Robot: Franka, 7 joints.
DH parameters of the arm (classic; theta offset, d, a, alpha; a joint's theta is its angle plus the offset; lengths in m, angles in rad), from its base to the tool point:
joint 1: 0 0.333 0 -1.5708
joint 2: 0 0 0 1.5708
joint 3: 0 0.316 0.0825 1.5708
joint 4: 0 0 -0.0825 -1.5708
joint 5: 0 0.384 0 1.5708
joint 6: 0 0 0.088 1.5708
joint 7: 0 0.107 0 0
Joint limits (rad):
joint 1: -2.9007..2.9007
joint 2: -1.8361..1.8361
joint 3: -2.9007..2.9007
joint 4: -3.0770..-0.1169
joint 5: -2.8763..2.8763
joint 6: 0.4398..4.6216
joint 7: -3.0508..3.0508
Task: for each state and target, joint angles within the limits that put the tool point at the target. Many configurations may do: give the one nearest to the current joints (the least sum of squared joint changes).
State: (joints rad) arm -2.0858 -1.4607 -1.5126 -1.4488 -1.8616 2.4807 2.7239
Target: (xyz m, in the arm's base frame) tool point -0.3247 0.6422 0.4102
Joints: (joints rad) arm -2.0982 -1.4664 -1.5201 -1.5698 -1.8633 2.4936 2.7239
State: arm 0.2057 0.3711 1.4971 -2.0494 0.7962 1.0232 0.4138
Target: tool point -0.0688 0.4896 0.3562
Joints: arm 0.4336 0.6216 1.1791 -2.0554 0.7712 1.3655 0.4138
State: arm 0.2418 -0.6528 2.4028 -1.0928 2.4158 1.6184 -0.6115
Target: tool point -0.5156 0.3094 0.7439
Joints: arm 0.0941 -0.2130 2.2165 -1.5173 2.2872 1.3321 -0.6115
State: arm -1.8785 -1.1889 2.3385 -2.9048 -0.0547 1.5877 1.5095
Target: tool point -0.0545 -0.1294 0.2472
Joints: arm -2.2809 -1.4306 2.4610 -3.0770 0.0710 1.4556 1.5095
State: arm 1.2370 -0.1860 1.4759 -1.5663 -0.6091 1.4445 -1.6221
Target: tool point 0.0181 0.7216 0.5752
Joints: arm 0.9528 0.6427 0.9827 -1.1251 -0.7511 1.8438 -1.6221
